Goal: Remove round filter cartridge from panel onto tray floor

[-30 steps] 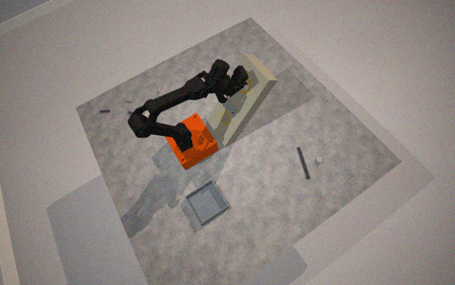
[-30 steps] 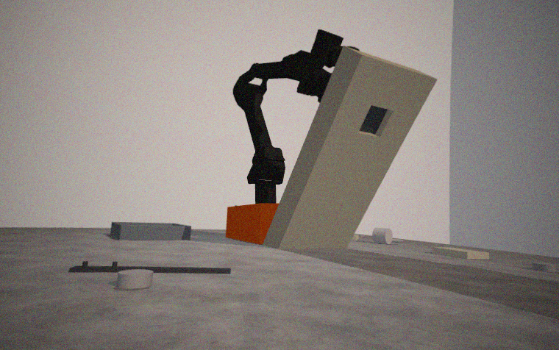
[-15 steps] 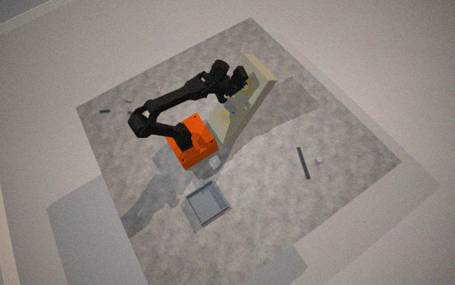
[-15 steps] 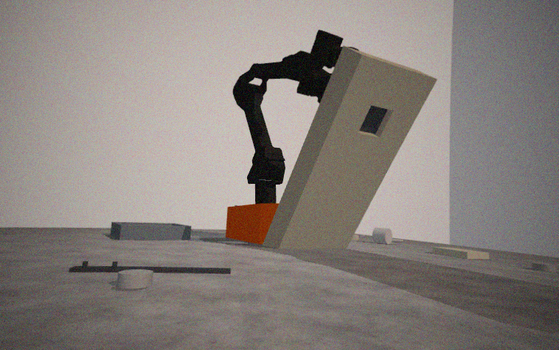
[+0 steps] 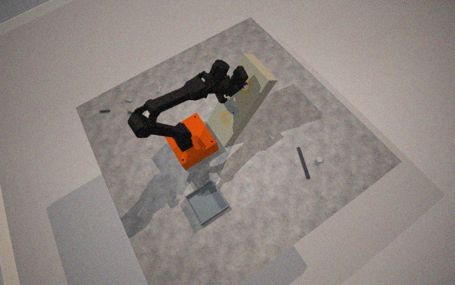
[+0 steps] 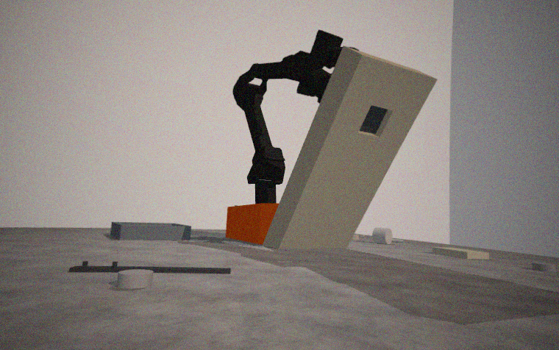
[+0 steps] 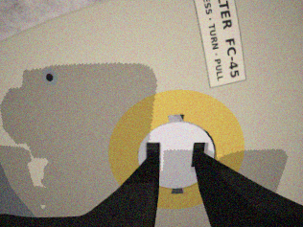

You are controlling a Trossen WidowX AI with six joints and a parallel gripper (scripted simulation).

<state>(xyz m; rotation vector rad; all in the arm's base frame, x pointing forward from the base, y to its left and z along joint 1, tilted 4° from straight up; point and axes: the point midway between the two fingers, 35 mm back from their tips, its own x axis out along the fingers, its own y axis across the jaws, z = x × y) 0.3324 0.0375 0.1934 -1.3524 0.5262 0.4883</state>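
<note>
The white round filter cartridge is 1 cm ahead of my gripper tip and 1 cm below it.
</note>
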